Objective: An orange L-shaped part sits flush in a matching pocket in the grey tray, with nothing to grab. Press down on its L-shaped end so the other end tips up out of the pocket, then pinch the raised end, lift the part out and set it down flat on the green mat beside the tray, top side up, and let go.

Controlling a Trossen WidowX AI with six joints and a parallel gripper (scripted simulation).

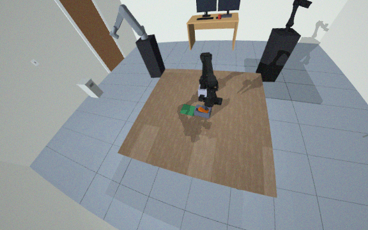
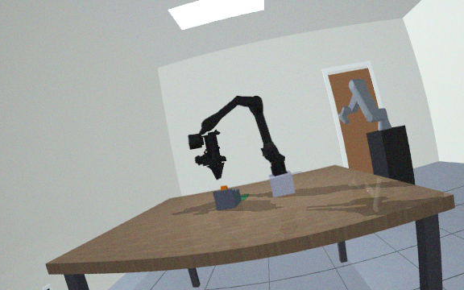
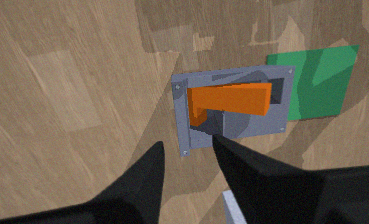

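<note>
My gripper tip is now 10 cm above the orange L-shaped part, 4 cm to the left of it and 2 cm past it. Also, from my gripper tip: mat: 22 cm to the right, 16 cm below, 5 cm behind.
</note>
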